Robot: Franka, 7 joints.
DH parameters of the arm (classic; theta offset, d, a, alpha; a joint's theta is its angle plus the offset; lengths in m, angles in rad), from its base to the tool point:
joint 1: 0 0.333 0 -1.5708
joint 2: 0 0 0 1.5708
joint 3: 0 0.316 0.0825 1.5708
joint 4: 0 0 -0.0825 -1.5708
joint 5: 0 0.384 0 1.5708
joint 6: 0 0 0.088 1.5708
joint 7: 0 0.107 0 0
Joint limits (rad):
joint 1: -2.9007..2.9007
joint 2: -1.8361..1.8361
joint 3: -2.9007..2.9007
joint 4: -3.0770..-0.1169
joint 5: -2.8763..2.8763
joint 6: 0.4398..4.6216
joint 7: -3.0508..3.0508
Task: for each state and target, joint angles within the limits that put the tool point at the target. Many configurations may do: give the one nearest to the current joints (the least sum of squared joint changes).
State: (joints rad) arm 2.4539 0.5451 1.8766 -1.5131 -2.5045 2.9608 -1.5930
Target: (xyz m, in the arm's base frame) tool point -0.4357 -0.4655 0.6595
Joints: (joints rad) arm 2.7665 0.7016 1.5800 -1.4970 -2.5103 2.7756 -1.5930
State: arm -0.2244 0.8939 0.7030 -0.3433 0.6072 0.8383 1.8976
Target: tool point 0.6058 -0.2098 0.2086
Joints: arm -0.6169 1.3243 0.4087 -0.6507 0.4444 0.5827 1.8976
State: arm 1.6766 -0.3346 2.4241 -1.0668 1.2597 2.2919 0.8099
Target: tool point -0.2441 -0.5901 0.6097
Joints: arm 1.7413 -0.1421 2.4662 -1.6303 1.1934 2.1057 0.8099
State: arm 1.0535 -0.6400 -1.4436 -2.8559 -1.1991 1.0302 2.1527
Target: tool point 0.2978 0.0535 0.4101
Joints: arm 1.3940 -0.7909 -0.7367 -2.6505 -1.1079 0.9449 2.1527
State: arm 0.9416 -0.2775 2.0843 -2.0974 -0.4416 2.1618 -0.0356
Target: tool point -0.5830 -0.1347 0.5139
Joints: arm 1.1292 -0.0630 2.2486 -1.8853 -0.4374 2.1962 -0.0356
